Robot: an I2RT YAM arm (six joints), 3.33 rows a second.
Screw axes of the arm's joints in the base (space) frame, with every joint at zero. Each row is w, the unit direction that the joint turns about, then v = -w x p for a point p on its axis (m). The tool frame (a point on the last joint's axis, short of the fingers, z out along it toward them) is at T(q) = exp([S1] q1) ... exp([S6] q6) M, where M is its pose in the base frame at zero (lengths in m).
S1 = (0, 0, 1, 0.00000, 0.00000, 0.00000)
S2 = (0, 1, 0, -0.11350, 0.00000, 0.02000)
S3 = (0, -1, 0, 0.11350, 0.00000, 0.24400)
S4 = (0, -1, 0, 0.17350, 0.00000, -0.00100)
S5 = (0, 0, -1, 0.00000, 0.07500, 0.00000)
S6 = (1, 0, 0, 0.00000, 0.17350, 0.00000)
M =
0 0 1 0.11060
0 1 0 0.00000
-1 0 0 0.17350
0 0 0 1
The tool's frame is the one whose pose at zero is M.
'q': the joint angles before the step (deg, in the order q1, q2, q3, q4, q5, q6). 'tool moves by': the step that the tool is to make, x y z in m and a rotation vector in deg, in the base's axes. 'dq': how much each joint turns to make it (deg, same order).
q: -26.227 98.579 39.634 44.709 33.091 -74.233
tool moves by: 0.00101 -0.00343 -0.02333 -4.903 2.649 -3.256
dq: -0.073 6.521 -1.489 11.155 4.331 -5.799
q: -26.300 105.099 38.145 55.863 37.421 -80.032
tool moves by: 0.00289 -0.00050 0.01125 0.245 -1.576 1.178
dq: 0.031 -1.789 1.120 -2.119 -1.297 0.860
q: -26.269 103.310 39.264 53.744 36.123 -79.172
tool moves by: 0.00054 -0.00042 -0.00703 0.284 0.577 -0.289
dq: 0.001 1.407 -0.139 0.864 0.285 0.066
